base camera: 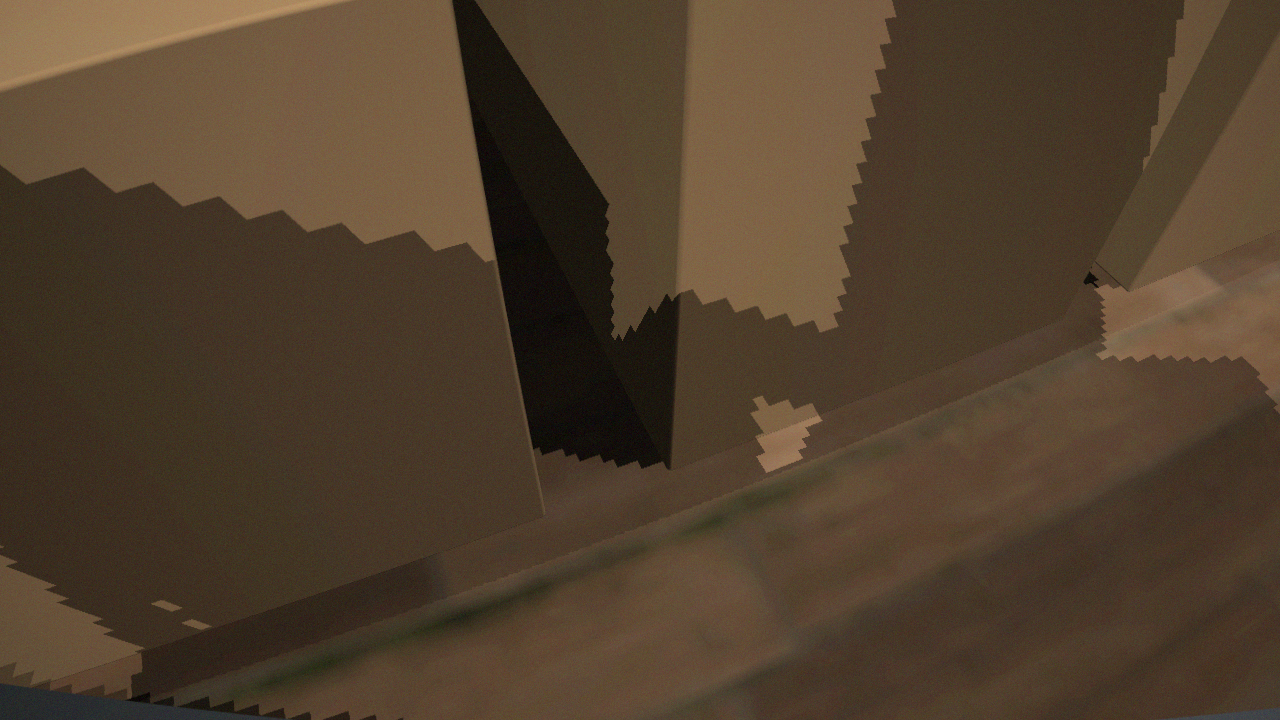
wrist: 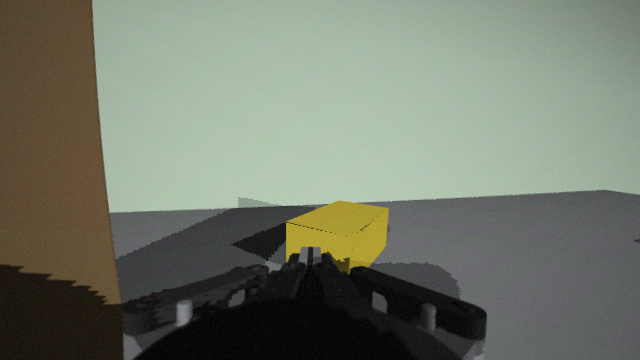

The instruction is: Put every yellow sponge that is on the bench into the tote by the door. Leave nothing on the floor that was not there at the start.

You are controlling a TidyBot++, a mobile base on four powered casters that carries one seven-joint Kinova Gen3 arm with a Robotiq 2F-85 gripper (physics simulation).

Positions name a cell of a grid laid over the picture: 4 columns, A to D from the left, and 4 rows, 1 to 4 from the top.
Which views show my gripper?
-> The wrist view only.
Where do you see a grey bench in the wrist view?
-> At D3
